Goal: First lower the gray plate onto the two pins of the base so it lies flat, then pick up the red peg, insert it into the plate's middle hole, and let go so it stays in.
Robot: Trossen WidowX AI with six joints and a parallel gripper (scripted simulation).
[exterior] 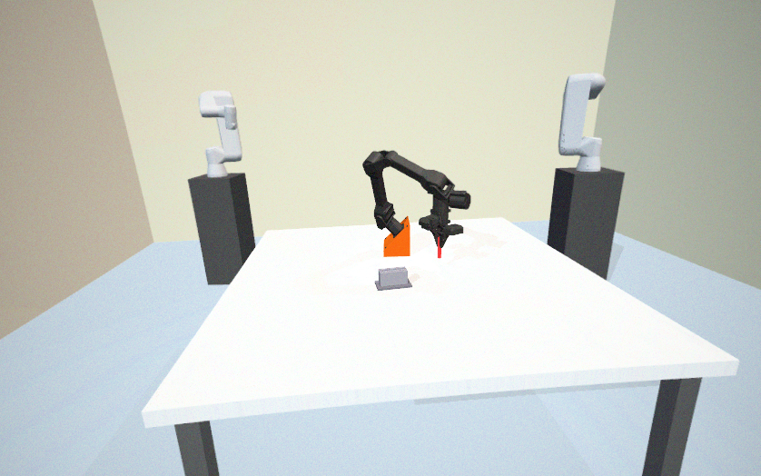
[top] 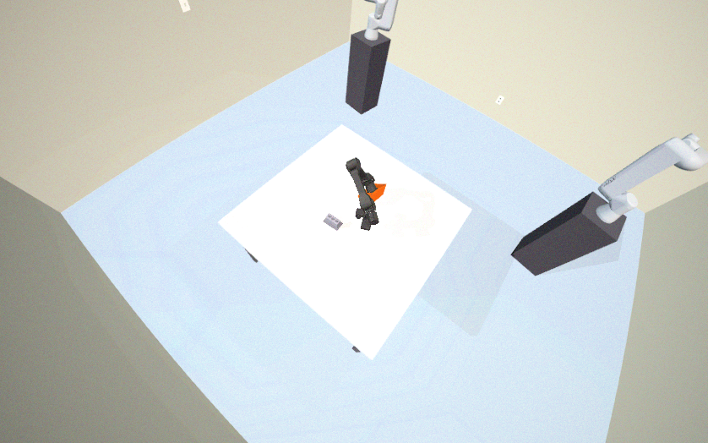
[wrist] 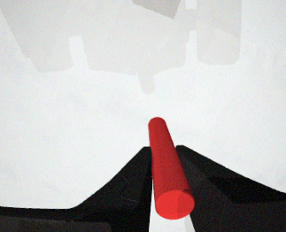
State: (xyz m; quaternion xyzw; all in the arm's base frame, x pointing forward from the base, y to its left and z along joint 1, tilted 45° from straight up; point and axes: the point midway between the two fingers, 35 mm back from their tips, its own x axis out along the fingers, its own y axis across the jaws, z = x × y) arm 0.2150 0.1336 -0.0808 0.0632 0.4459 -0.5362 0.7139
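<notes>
The gray plate is 130 mm ahead of my gripper tip, 170 mm to the right of it and 40 mm below it. Also, from my gripper tip: red peg right at my gripper tip; then gray base 130 mm ahead, 180 mm to the right, 80 mm below.
</notes>
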